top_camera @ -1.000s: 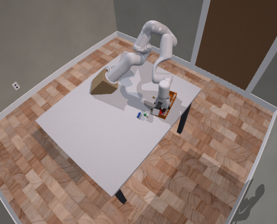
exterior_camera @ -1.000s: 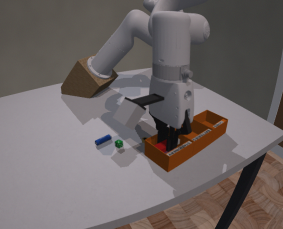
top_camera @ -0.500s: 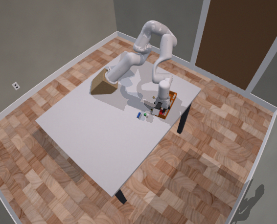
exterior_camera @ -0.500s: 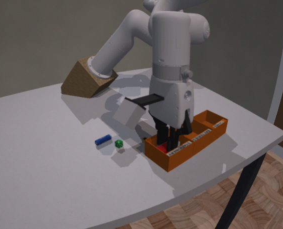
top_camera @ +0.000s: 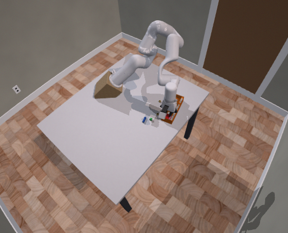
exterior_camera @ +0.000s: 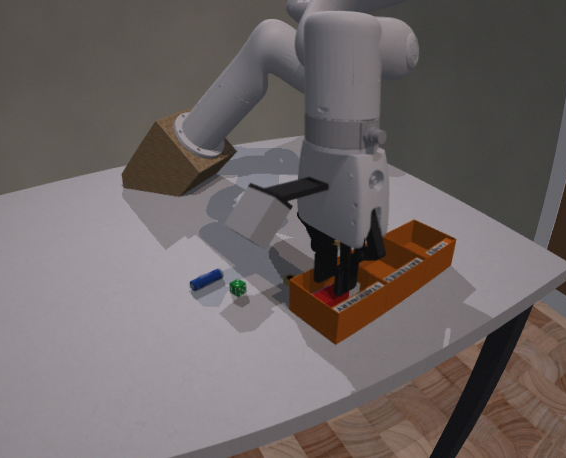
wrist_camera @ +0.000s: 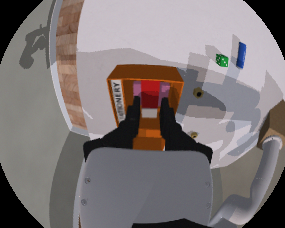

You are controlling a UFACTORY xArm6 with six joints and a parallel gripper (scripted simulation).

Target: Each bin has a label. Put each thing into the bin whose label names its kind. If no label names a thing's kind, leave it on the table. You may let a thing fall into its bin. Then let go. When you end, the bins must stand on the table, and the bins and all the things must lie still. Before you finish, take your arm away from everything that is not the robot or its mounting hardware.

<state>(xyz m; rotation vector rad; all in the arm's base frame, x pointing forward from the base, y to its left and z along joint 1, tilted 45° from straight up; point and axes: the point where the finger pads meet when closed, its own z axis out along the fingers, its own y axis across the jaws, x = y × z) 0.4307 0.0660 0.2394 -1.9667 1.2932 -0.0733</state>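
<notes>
Now: hand 40 mm above the red-and-white eraser and 10 mm to the right of it. The rest, counted from my hand: orange three-part bin: 80 mm to the left, 40 mm below, 40 mm behind; pink eraser: 50 mm below; green die: 120 mm to the right, 50 mm below, 50 mm behind.
</notes>
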